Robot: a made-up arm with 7 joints.
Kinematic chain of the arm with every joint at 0, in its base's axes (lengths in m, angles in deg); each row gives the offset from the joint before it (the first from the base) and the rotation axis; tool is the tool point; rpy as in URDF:
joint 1: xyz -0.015 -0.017 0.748 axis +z
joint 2: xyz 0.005 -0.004 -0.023 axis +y
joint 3: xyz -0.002 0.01 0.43 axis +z
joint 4: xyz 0.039 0 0.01 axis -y
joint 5: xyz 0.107 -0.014 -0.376 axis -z
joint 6: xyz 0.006 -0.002 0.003 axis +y
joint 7: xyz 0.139 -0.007 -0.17 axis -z
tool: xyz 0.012 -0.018 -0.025 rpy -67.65 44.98 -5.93
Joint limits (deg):
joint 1: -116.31..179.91
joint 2: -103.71..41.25
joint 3: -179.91..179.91
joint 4: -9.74..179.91
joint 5: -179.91..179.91
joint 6: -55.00..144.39
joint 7: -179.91..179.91
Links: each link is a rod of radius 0.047 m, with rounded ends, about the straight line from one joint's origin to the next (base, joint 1, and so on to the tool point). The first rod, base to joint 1, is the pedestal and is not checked.
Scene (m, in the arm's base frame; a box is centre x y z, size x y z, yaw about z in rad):
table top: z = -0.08
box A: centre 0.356 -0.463 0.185 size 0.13 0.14 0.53 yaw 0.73
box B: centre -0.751 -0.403 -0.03 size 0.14 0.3 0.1 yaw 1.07
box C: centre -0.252 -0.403 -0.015 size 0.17 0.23 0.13 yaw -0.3
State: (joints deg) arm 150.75 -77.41 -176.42 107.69 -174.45 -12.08 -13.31
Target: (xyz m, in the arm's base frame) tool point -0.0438 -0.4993 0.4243
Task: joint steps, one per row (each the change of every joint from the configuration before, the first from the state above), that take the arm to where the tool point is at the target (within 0.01 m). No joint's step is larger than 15 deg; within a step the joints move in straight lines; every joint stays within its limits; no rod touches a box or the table.
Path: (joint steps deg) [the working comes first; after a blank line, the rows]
Joints at the target: 86.10 -62.44 -179.91 88.50 -179.91 -32.19 -16.34
Straight joint move there: touches box A.

1: -10.62 6.90 5.45 2.49 7.35 -3.32 -8.06
2: -10.61 6.89 5.45 2.48 7.35 -3.31 -8.06
3: -10.62 6.90 5.44 2.49 7.35 -3.32 -8.07
4: -10.93 -1.91 -6.61 -8.89 -9.17 -3.39 7.06
5: -10.93 -1.90 -6.61 -8.88 -9.17 -3.38 7.05
6: -10.94 -1.91 -6.61 -8.88 -9.17 -3.39 7.05

